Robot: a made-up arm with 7 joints.
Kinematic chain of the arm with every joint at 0, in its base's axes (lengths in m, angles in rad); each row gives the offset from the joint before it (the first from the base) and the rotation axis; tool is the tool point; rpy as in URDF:
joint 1: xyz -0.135 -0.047 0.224 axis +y
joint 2: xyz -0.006 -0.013 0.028 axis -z
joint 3: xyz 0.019 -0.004 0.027 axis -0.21 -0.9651 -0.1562
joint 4: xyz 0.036 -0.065 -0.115 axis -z
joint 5: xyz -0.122 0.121 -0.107 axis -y
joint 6: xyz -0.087 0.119 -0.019 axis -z
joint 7: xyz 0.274 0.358 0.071 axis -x
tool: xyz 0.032 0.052 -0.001 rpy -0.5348 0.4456 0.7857
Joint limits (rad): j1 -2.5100..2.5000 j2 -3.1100..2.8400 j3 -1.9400..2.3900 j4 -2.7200..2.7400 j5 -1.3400..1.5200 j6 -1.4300..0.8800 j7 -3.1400..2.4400
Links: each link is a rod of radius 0.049 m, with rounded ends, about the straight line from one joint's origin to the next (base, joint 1, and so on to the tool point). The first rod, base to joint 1, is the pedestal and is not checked.
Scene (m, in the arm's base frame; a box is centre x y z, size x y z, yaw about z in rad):
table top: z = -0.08
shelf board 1: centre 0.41 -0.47 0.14 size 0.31 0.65 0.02 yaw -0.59
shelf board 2: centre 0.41 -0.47 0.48 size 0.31 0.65 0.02 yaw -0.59
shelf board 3: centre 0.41 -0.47 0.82 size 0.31 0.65 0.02 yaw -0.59
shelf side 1: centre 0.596 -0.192 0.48 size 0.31 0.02 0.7 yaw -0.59
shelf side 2: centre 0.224 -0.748 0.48 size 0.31 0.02 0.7 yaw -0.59
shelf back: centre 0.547 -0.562 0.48 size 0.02 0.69 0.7 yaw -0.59
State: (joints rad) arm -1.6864 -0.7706 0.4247 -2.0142 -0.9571 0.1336 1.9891
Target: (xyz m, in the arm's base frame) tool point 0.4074 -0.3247 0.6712
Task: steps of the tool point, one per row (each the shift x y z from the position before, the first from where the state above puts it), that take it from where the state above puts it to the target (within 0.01 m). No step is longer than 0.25 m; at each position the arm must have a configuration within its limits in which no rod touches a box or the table.
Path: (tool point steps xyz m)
1: -0.0419 0.0646 0.0299
2: -0.0738 0.0468 -0.0066
3: -0.1003 0.0332 -0.0233
4: 0.0617 0.0203 0.1816
5: 0.0031 0.0827 0.1931
6: 0.0741 -0.0324 0.0252
7: 0.0664 -0.0428 0.0009
8: 0.0536 -0.0548 -0.0261

